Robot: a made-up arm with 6 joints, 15 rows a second.
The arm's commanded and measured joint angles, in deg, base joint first. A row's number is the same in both.
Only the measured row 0 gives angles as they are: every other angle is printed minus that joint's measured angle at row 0.
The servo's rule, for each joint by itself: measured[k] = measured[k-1] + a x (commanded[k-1-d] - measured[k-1]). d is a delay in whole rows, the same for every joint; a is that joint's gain. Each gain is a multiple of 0.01, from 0.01 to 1. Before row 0 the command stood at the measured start. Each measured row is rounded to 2 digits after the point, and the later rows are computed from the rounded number. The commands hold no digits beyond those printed.
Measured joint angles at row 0: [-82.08, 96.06, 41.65, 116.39, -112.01, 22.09]
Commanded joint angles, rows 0 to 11: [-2.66, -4.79, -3.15, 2.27, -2.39, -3.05]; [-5.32, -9.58, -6.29, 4.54, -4.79, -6.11]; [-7.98, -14.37, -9.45, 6.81, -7.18, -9.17]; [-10.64, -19.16, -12.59, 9.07, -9.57, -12.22]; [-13.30, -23.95, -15.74, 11.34, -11.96, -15.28]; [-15.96, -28.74, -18.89, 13.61, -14.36, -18.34]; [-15.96, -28.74, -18.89, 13.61, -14.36, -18.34]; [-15.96, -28.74, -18.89, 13.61, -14.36, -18.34]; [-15.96, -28.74, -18.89, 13.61, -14.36, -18.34]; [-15.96, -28.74, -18.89, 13.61, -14.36, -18.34]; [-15.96, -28.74, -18.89, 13.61, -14.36, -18.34]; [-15.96, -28.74, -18.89, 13.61, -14.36, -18.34]
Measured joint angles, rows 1 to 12: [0.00, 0.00, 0.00, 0.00, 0.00, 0.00]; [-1.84, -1.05, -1.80, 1.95, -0.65, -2.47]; [-4.24, -2.93, -4.36, 4.18, -1.77, -5.42]; [-6.82, -5.45, -7.26, 6.44, -3.23, -8.46]; [-9.46, -8.47, -10.30, 8.70, -4.94, -11.51]; [-12.11, -11.88, -13.40, 10.97, -6.84, -14.56]; [-14.77, -15.59, -16.53, 13.24, -8.87, -17.62]; [-15.59, -18.48, -17.88, 13.56, -10.35, -18.20]; [-15.85, -20.74, -18.46, 13.60, -11.43, -18.31]; [-15.93, -22.50, -18.71, 13.61, -12.22, -18.33]; [-15.95, -23.87, -18.81, 13.61, -12.80, -18.34]; [-15.96, -24.94, -18.86, 13.61, -13.22, -18.34]
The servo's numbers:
d 1
a 0.69 0.22 0.57 0.86 0.27 0.81

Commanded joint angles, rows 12 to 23: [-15.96, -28.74, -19.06, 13.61, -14.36, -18.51]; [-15.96, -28.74, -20.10, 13.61, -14.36, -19.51]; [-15.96, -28.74, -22.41, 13.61, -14.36, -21.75]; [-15.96, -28.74, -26.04, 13.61, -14.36, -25.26]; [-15.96, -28.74, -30.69, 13.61, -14.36, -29.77]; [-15.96, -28.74, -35.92, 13.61, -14.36, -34.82]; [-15.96, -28.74, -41.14, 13.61, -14.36, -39.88]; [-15.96, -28.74, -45.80, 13.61, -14.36, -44.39]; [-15.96, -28.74, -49.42, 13.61, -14.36, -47.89]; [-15.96, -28.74, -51.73, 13.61, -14.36, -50.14]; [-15.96, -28.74, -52.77, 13.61, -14.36, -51.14]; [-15.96, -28.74, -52.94, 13.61, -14.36, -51.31]
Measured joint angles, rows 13 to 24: [-15.96, -25.78, -18.88, 13.61, -13.53, -18.34]; [-15.96, -26.43, -18.98, 13.61, -13.75, -18.48]; [-15.96, -26.94, -19.62, 13.61, -13.91, -19.31]; [-15.96, -27.34, -21.21, 13.61, -14.03, -21.29]; [-15.96, -27.65, -23.96, 13.61, -14.12, -24.51]; [-15.96, -27.89, -27.80, 13.61, -14.18, -28.77]; [-15.96, -28.08, -32.43, 13.61, -14.23, -33.67]; [-15.96, -28.23, -37.39, 13.61, -14.27, -38.70]; [-15.96, -28.34, -42.18, 13.61, -14.29, -43.31]; [-15.96, -28.43, -46.31, 13.61, -14.31, -47.02]; [-15.96, -28.50, -49.40, 13.61, -14.32, -49.55]; [-15.96, -28.55, -51.32, 13.61, -14.33, -50.84]
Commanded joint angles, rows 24 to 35: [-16.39, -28.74, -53.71, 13.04, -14.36, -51.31]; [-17.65, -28.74, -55.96, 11.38, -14.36, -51.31]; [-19.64, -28.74, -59.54, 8.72, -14.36, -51.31]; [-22.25, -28.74, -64.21, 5.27, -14.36, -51.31]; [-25.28, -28.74, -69.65, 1.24, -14.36, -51.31]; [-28.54, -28.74, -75.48, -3.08, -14.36, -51.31]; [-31.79, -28.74, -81.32, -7.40, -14.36, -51.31]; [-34.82, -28.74, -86.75, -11.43, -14.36, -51.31]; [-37.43, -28.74, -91.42, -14.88, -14.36, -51.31]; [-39.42, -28.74, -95.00, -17.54, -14.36, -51.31]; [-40.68, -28.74, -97.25, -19.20, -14.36, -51.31]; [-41.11, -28.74, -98.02, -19.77, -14.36, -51.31]
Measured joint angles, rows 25 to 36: [-15.96, -28.59, -52.24, 13.61, -14.34, -51.22]; [-16.26, -28.62, -53.08, 13.12, -14.35, -51.29]; [-17.22, -28.65, -54.72, 11.62, -14.35, -51.31]; [-18.89, -28.67, -57.47, 9.13, -14.35, -51.31]; [-21.21, -28.69, -61.31, 5.81, -14.35, -51.31]; [-24.02, -28.70, -66.06, 1.88, -14.35, -51.31]; [-27.14, -28.71, -71.43, -2.39, -14.35, -51.31]; [-30.35, -28.72, -77.07, -6.70, -14.35, -51.31]; [-33.43, -28.72, -82.59, -10.77, -14.35, -51.31]; [-36.19, -28.72, -87.62, -14.30, -14.35, -51.31]; [-38.42, -28.72, -91.83, -17.09, -14.35, -51.31]; [-39.98, -28.72, -94.92, -18.90, -14.35, -51.31]
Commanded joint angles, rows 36 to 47: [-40.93, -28.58, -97.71, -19.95, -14.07, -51.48]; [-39.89, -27.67, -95.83, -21.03, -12.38, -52.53]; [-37.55, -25.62, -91.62, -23.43, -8.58, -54.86]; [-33.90, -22.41, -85.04, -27.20, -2.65, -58.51]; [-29.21, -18.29, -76.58, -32.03, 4.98, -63.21]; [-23.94, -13.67, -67.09, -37.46, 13.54, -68.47]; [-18.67, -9.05, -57.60, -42.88, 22.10, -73.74]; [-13.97, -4.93, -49.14, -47.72, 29.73, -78.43]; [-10.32, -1.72, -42.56, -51.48, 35.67, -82.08]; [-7.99, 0.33, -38.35, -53.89, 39.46, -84.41]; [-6.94, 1.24, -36.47, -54.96, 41.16, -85.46]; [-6.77, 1.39, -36.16, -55.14, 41.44, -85.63]
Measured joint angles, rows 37 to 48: [-40.76, -28.72, -96.69, -19.65, -14.35, -51.31]; [-40.88, -28.69, -97.27, -19.91, -14.27, -51.45]; [-40.20, -28.47, -96.45, -20.87, -13.76, -52.32]; [-38.37, -27.84, -93.70, -23.07, -12.36, -54.38]; [-35.29, -26.65, -88.76, -26.62, -9.74, -57.73]; [-31.09, -24.81, -81.82, -31.27, -5.77, -62.17]; [-26.16, -22.36, -73.42, -36.59, -0.56, -67.27]; [-20.99, -19.43, -64.40, -42.00, 5.56, -72.51]; [-16.15, -16.24, -55.70, -46.92, 12.09, -77.31]; [-12.13, -13.05, -48.21, -50.84, 18.46, -81.17]; [-9.27, -10.11, -42.59, -53.46, 24.13, -83.79]; [-7.66, -7.61, -39.10, -54.75, 28.73, -85.14]
